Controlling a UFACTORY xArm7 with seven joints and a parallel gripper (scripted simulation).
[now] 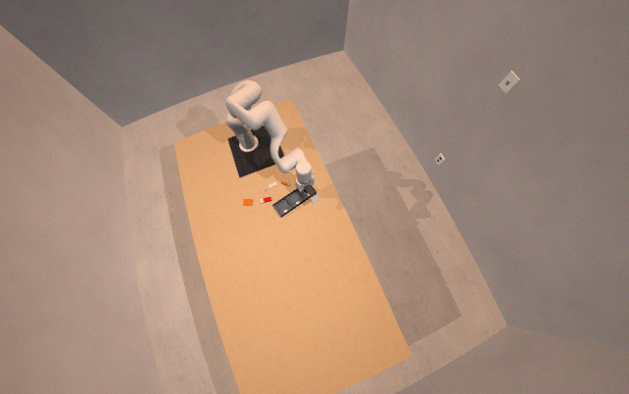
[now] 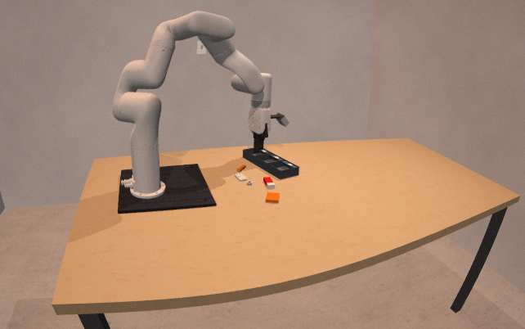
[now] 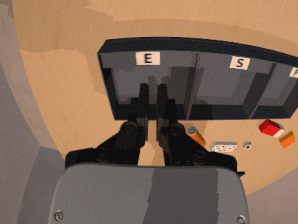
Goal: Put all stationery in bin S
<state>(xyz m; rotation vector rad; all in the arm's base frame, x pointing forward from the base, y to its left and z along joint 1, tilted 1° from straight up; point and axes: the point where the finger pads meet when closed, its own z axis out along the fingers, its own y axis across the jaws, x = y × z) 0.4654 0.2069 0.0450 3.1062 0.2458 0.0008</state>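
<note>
Now: hand 240 mm to the left of the eraser, 60 mm past it and 60 mm above it. Round my hand: dark bin tray (80 mm to the right, 50 mm below, 10 mm ahead); then white flat piece (160 mm to the right, 130 mm behind, 60 mm below); then orange stick (100 mm behind, 90 mm to the right, 50 mm below).
</note>
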